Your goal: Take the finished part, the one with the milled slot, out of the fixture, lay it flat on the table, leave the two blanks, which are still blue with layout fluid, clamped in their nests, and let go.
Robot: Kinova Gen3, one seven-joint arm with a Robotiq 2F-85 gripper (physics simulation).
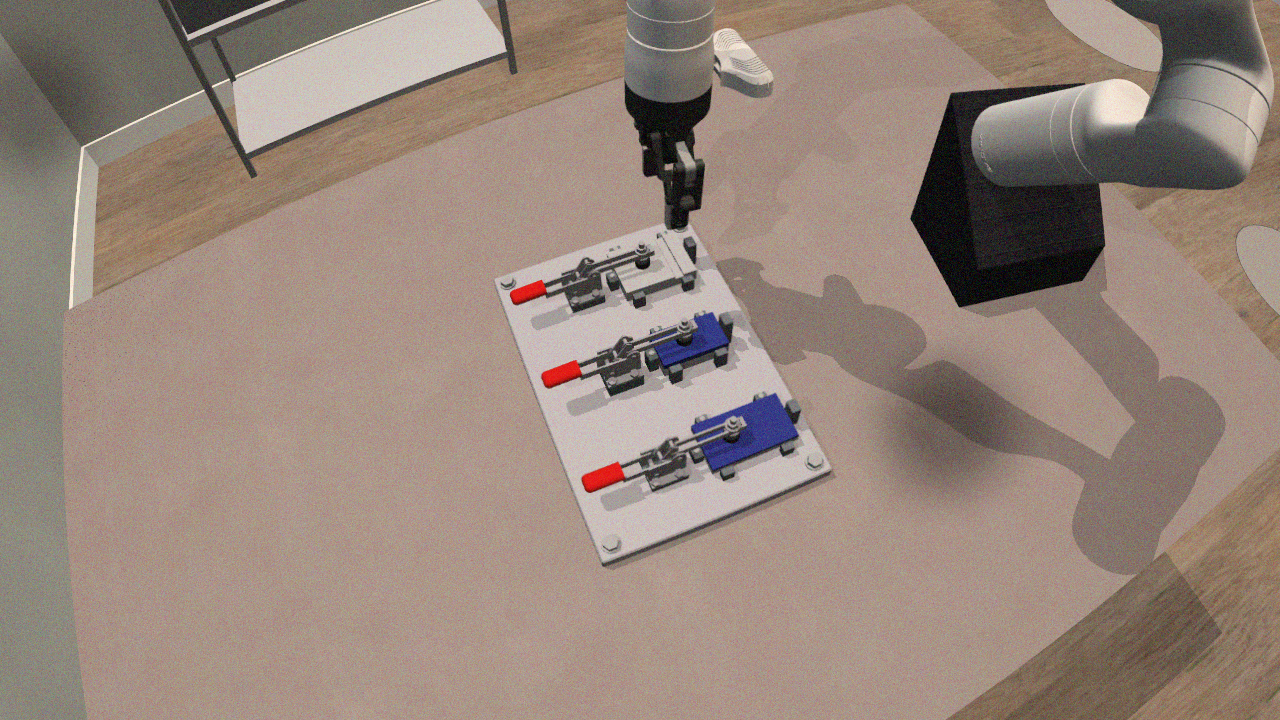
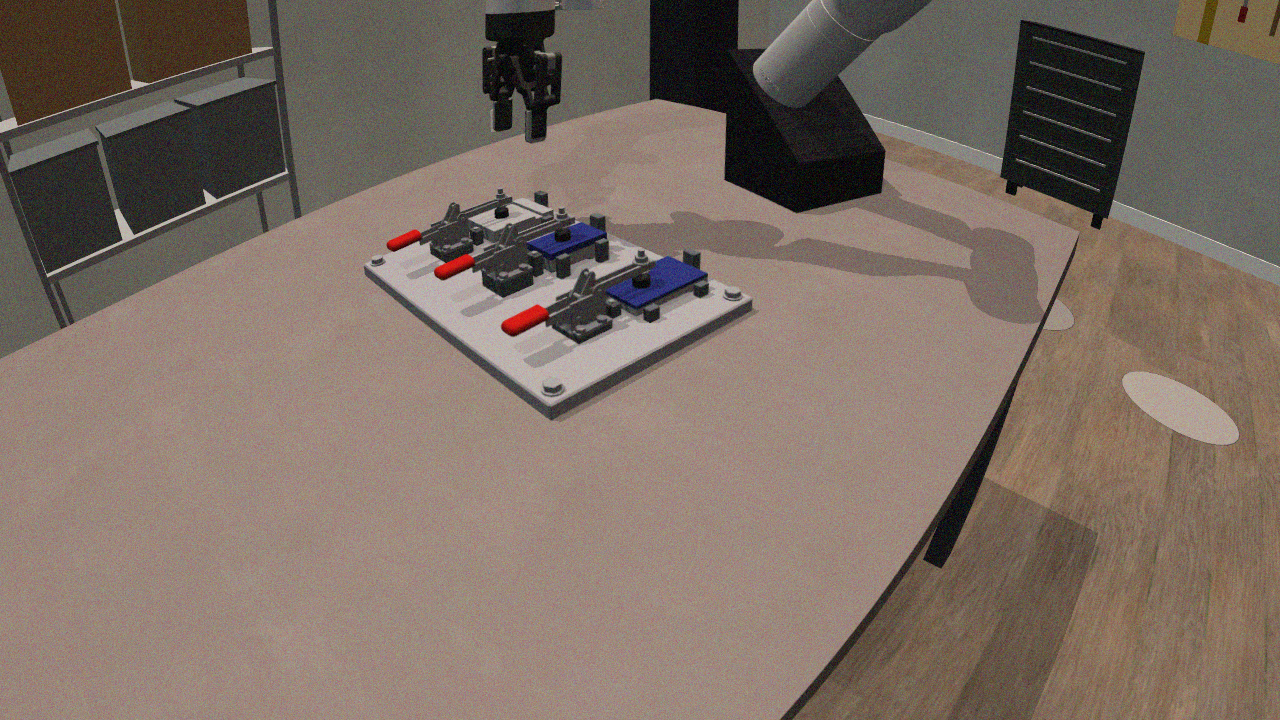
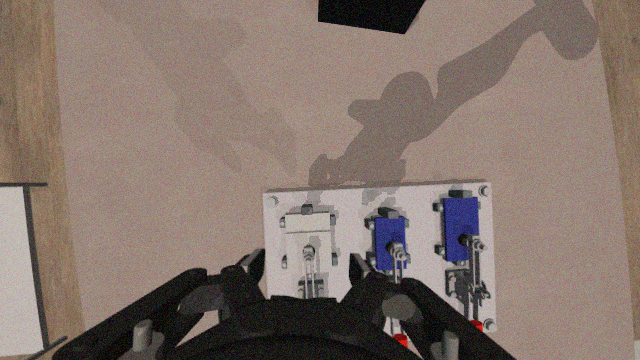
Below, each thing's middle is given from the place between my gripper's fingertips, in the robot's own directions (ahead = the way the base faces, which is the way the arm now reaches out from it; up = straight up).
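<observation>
The clamp arm [image 1: 642, 252] has my gripper 7 cm above it and 5 cm short of it. Then there's the finished part [image 1: 671, 262], which is 10 cm below my hand and 2 cm ahead of it, and the fixture plate [image 1: 590, 430], which is 12 cm below my hand, 11 cm to the left of it and 6 cm ahead.
</observation>
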